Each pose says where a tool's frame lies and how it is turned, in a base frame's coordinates. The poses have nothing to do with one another.
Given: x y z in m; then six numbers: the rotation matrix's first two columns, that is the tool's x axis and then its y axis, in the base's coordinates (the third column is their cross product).
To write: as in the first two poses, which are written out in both.
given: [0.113, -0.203, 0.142, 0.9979, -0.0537, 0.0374, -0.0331, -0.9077, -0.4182]
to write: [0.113, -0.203, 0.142, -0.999, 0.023, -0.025, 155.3]
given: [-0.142, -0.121, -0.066, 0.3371, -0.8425, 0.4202, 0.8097, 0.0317, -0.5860]
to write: [-0.142, -0.121, -0.066, -0.562, 0.030, -0.826, 88.2]
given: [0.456, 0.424, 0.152, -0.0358, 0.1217, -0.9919, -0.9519, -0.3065, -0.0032]
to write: [0.456, 0.424, 0.152, -0.596, 0.433, 0.676, 127.4]
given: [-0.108, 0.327, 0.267, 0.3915, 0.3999, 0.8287, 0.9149, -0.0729, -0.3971]
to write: [-0.108, 0.327, 0.267, -0.777, -0.550, -0.305, 122.5]
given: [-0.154, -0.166, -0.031, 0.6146, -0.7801, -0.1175, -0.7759, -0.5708, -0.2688]
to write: [-0.154, -0.166, -0.031, -0.896, 0.444, -0.007, 163.0]
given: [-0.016, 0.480, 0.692, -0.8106, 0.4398, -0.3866, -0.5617, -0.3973, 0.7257]
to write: [-0.016, 0.480, 0.692, -0.070, 0.482, 0.874, 145.0]
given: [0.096, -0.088, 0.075, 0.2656, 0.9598, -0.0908, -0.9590, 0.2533, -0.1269]
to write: [0.096, -0.088, 0.075, -0.128, -0.004, 0.992, 75.3]
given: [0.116, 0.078, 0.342, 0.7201, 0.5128, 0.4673, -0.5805, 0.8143, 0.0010]
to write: [0.116, 0.078, 0.342, 0.194, -0.601, 0.775, 44.8]
